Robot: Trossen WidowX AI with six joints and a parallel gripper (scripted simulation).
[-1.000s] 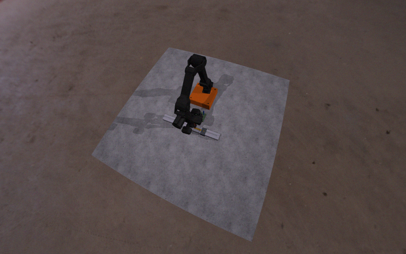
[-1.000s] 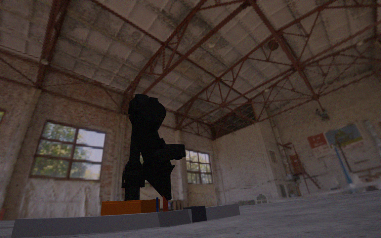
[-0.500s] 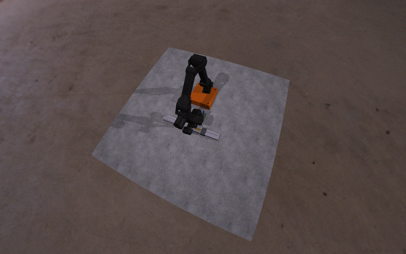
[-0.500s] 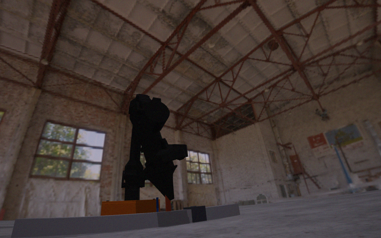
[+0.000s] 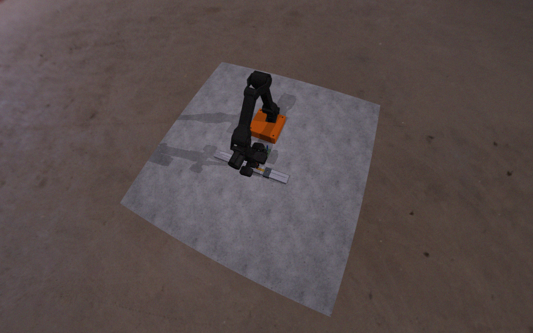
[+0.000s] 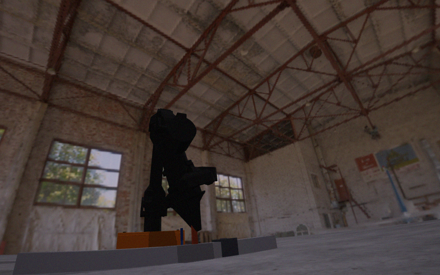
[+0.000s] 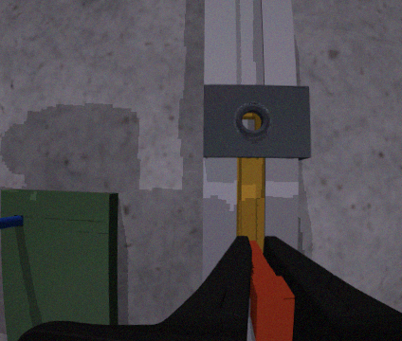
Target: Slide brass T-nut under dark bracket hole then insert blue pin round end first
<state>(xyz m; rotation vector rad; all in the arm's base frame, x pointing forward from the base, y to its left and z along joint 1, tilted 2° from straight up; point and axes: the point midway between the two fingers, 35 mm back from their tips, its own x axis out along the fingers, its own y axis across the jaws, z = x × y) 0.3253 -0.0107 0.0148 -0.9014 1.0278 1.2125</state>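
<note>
Right now my gripper tip is 13 cm past the blue pin, 2 cm to the right of it and 2 cm above it. The rest, counted from my gripper tip: green tray 12 cm behind, 4 cm below.
</note>
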